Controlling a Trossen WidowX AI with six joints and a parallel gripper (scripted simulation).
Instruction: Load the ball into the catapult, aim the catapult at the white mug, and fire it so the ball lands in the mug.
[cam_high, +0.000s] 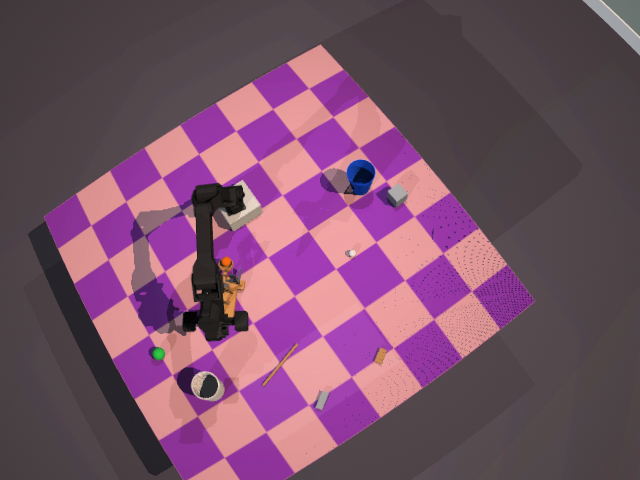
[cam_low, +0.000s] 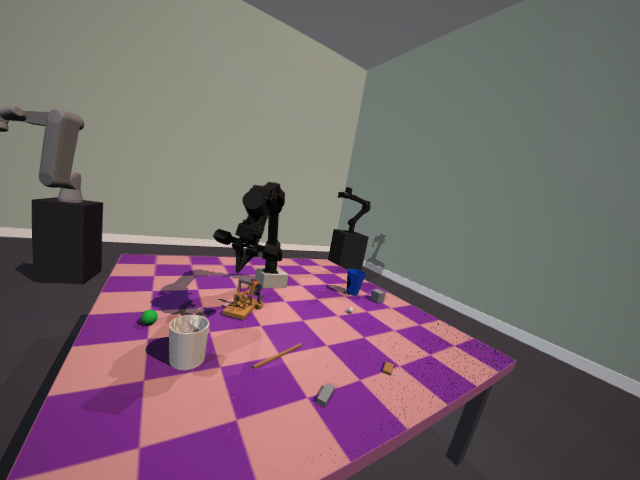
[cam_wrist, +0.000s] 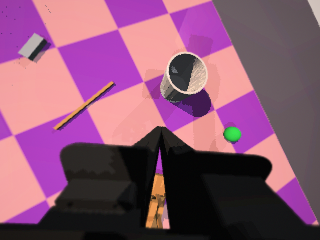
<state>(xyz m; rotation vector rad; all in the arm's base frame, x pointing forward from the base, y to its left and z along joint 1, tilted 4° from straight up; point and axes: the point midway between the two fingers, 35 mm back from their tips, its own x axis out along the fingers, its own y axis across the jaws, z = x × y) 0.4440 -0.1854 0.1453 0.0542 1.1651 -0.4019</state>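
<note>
The orange ball lies 270 mm behind my gripper tip, 140 mm below it and 100 mm to the left of it. From my gripper tip the other things lie so: wooden catapult (210 mm behind, 150 mm below, 80 mm to the left); white mug (180 mm below, 110 mm to the right, 90 mm ahead); wooden stick (200 mm below, 130 mm to the left, 100 mm ahead).
</note>
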